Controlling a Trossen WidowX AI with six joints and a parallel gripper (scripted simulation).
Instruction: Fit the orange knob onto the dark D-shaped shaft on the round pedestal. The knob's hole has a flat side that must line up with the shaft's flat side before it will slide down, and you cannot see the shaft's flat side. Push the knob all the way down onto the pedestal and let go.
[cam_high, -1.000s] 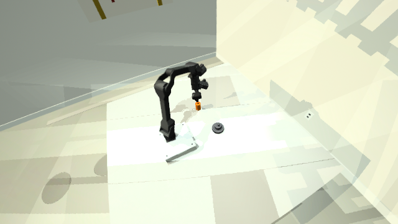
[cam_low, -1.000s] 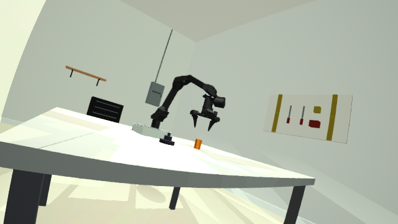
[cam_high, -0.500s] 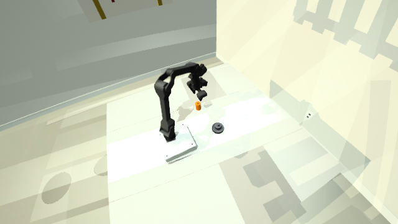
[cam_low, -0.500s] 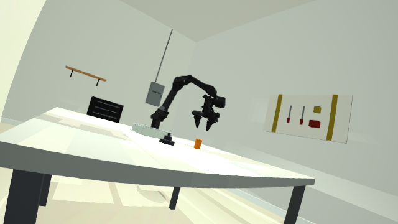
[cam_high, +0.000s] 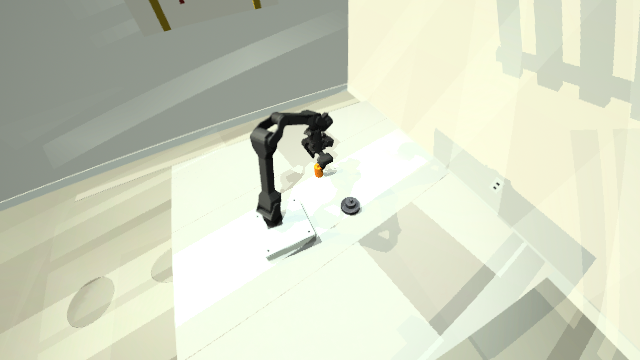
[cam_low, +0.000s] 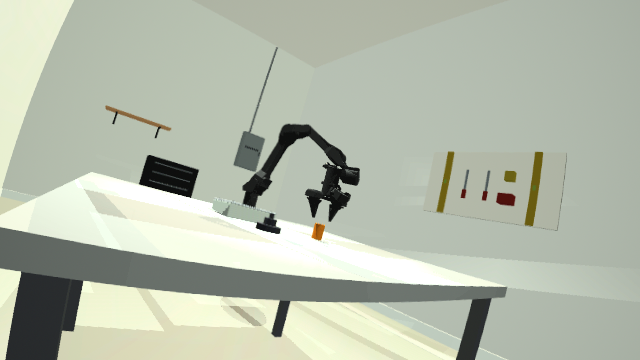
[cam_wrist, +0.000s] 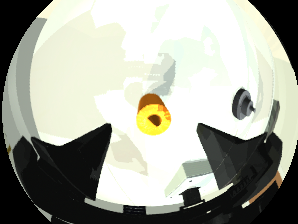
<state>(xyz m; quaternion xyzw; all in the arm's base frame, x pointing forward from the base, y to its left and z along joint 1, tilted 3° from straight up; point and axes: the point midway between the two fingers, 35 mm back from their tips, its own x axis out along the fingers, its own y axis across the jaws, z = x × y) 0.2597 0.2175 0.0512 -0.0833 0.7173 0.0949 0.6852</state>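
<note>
My gripper tip is 5 cm above the orange knob. From my gripper tip the other things lie so: round dark pedestal (7 cm ahead, 23 cm to the right, 5 cm below).
</note>
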